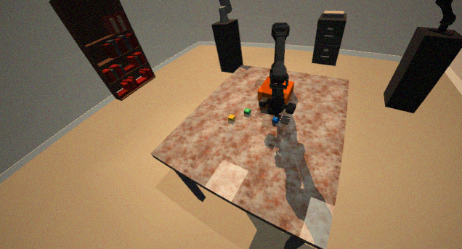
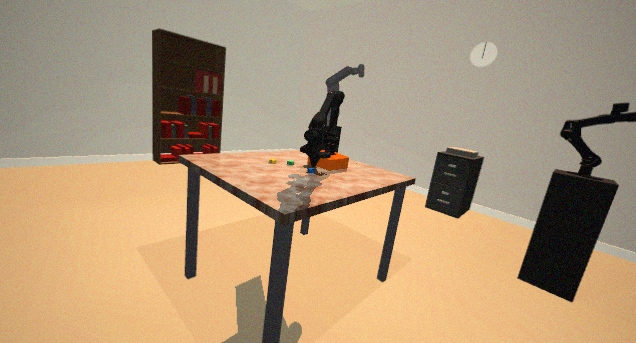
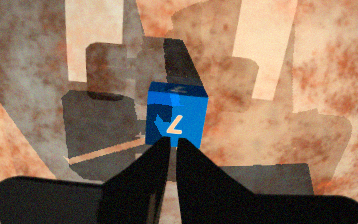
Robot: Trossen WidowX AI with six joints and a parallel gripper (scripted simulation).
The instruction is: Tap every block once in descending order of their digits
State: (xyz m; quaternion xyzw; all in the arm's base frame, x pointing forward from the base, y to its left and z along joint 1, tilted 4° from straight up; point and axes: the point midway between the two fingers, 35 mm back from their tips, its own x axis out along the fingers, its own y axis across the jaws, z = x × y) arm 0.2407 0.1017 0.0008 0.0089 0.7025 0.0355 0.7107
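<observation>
Now: gripper tip 1 cm short of the blue block and 2 cm above it. Round my gripper tip: yellow block: 10 cm ahead, 25 cm to the right, 2 cm below; green block: 1 cm ahead, 19 cm to the right, 2 cm below.
</observation>
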